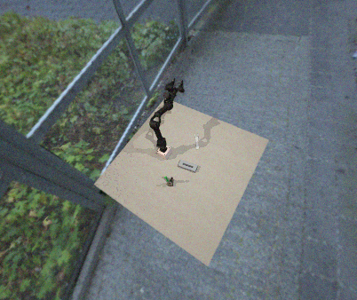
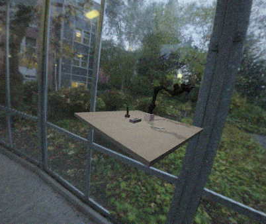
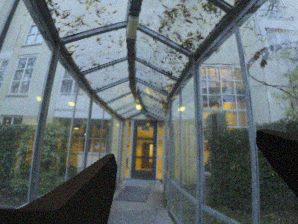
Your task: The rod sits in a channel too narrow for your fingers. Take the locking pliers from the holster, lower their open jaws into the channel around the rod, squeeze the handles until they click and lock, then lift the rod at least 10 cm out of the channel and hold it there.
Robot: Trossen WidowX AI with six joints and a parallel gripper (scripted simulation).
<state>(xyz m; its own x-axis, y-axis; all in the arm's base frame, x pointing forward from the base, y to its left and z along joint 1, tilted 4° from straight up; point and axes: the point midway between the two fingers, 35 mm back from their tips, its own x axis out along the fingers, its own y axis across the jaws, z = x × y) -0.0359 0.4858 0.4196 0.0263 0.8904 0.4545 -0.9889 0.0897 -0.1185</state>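
Right now the dark holster is 74 cm to the right of my gripper tip, 54 cm below it and 29 cm ahead of it. Also, from my gripper tip: grey block 53 cm below, 51 cm to the right, 35 cm ahead; then white bar 54 cm below, 27 cm ahead, 20 cm to the right; then dark rod 54 cm below, 51 cm to the right, 35 cm ahead.
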